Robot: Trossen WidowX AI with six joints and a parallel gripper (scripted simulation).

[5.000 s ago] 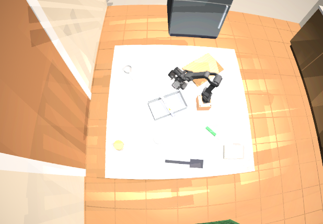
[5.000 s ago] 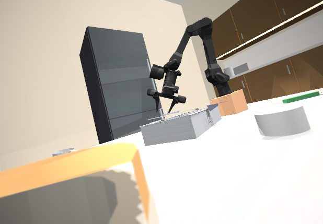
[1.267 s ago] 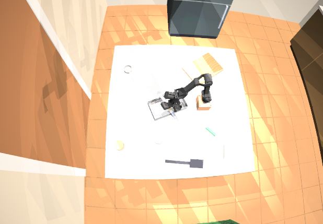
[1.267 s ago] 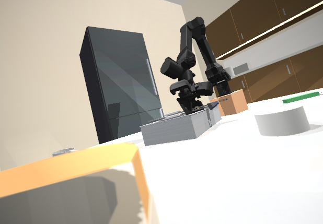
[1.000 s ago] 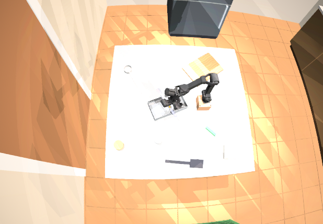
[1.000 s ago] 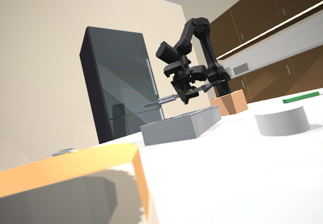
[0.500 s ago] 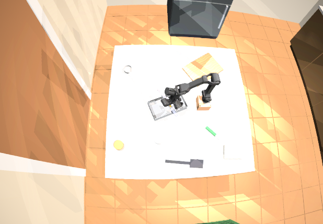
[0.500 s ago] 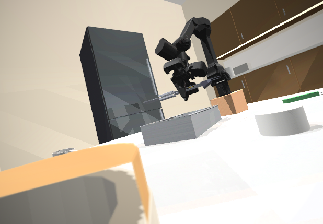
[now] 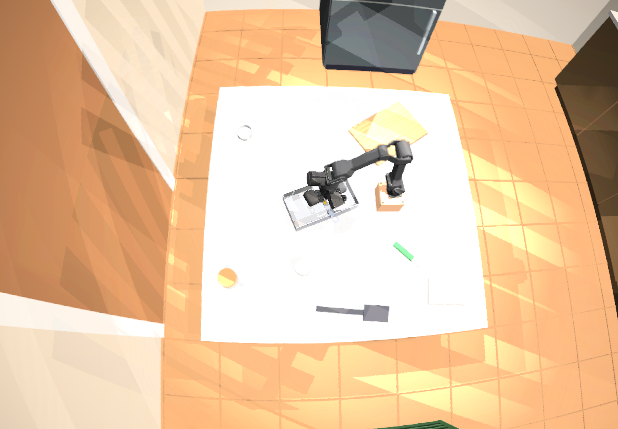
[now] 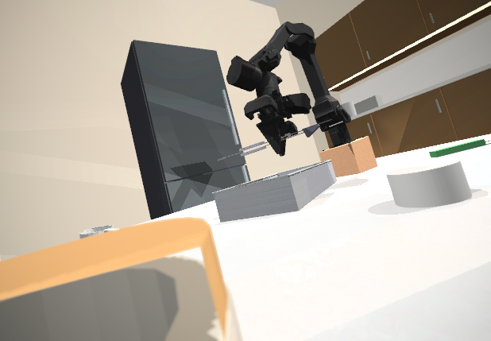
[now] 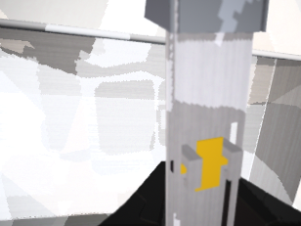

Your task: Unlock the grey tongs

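My gripper tip is now 20 mm past the yellow lock piece, 20 mm to the right of it and 40 mm below it. Round my gripper tip: roasting tin: 20 mm behind, 30 mm to the right, 70 mm below; then green-handled tool: 390 mm behind, 280 mm to the left, 90 mm below; then dark spatula: 110 mm behind, 480 mm to the left, 100 mm below.
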